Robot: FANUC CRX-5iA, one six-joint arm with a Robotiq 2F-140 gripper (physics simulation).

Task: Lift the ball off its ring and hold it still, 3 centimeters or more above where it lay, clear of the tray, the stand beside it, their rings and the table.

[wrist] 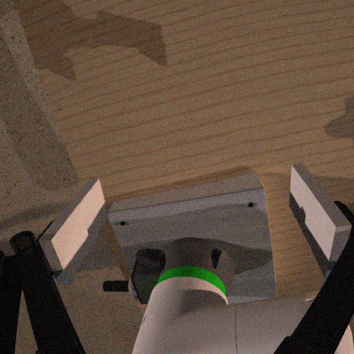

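Note:
My gripper is open, with its two pale pads wide apart at the left and right and no thing between them. It hangs above the wooden table, over the edge of the robot's base plate. The ball, its ring, the tray and the stand do not show in the wrist view.
The robot's grey metal base plate lies at the lower middle, with the arm's white base part and its green band on it. A speckled floor shows past the table's edge at the left. Dark shadows fall on the table.

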